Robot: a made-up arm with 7 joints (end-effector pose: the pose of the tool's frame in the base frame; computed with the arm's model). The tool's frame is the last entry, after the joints. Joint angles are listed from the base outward.
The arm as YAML. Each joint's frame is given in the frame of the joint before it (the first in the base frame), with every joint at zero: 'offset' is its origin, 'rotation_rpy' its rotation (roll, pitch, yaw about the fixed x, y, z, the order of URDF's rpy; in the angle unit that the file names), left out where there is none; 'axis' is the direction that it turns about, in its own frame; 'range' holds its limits. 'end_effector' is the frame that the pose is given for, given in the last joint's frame.
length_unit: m
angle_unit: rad
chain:
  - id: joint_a
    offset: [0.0, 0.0, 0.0]
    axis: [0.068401, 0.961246, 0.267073]
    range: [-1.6, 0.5]
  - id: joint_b
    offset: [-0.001, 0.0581, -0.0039]
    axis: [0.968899, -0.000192, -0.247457]
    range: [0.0, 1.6]
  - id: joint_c
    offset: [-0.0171, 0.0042, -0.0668]
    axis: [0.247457, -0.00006, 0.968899]
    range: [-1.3, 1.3]
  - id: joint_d
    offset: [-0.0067, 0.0, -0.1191]
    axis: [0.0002, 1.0, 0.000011]
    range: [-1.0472, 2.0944]
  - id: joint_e
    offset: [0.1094, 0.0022, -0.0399]
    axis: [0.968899, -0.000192, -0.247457]
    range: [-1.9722, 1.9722]
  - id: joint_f
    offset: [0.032, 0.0, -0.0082]
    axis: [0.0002, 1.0, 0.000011]
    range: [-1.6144, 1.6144]
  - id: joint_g
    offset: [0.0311, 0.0, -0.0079]
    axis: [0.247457, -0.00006, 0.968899]
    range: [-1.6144, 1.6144]
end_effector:
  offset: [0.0, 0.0, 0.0]
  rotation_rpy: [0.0, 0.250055, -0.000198]
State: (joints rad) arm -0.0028 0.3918 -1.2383 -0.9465 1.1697 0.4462 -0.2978
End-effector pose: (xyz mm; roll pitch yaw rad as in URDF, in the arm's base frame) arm 33.9 -36.8 -110.7 0.9215 -0.0049 -0.9926
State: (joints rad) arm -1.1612 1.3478 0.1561 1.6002 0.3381 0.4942 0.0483
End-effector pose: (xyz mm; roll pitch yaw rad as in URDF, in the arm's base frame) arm 167.5 385.2 -17.1 0.9989 0.3330 1.5645
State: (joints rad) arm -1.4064 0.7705 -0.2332 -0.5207 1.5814 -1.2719 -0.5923
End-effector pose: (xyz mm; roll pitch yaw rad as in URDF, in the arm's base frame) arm 204.8 18.2 90.5 -2.7691 0.1934 -0.6915
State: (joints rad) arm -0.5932 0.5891 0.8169 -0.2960 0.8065 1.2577 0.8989
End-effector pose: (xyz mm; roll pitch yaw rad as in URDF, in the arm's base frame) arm 165.6 259.1 -21.0 0.3827 -0.3833 2.3855
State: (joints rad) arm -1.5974 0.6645 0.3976 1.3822 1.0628 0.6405 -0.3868
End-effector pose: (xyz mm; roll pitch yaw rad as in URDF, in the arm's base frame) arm 353.6 205.2 7.1 0.9609 0.5850 0.6985
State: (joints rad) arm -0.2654 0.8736 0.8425 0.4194 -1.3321 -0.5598 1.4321
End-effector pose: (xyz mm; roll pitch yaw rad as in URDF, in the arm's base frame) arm 132.2 349.1 -60.3 -0.9876 0.6388 2.0337
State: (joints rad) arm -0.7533 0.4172 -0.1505 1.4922 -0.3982 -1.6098 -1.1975
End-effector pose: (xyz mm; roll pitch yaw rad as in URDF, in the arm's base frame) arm 224.3 166.3 -240.2 0.7276 -0.0096 -1.0833
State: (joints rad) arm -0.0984 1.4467 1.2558 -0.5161 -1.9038 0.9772 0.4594
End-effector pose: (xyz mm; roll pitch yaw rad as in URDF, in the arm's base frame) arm 99.9 181.1 125.7 0.1335 -0.0925 -0.0910
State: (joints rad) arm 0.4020 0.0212 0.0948 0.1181 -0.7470 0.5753 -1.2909
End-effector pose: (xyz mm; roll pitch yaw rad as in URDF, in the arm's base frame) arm 8.7 91.6 -300.5 -1.4182 -0.1430 -0.8318
